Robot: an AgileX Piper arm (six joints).
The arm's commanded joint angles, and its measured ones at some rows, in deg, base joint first. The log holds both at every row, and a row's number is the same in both.
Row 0, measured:
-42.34, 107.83, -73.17, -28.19, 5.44, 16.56
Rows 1 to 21, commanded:
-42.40, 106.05, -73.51, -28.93, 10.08, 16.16
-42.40, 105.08, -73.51, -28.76, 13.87, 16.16
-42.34, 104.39, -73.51, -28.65, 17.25, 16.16
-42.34, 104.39, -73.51, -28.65, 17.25, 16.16
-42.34, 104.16, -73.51, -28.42, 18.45, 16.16
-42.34, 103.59, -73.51, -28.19, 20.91, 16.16
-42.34, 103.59, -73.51, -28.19, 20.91, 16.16
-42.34, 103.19, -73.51, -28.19, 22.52, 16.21
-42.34, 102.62, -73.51, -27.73, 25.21, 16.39
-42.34, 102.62, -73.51, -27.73, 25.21, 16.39
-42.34, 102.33, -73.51, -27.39, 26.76, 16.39
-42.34, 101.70, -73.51, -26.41, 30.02, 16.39
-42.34, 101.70, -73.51, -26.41, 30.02, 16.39
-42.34, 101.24, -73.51, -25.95, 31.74, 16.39
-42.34, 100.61, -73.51, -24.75, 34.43, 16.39
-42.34, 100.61, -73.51, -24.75, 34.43, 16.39
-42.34, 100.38, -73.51, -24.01, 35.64, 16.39
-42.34, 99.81, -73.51, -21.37, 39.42, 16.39
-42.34, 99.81, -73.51, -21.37, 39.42, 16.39
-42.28, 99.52, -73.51, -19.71, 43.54, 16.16
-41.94, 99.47, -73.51, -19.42, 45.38, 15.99
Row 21, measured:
-42.28, 100.15, -73.17, -21.37, 39.99, 16.50
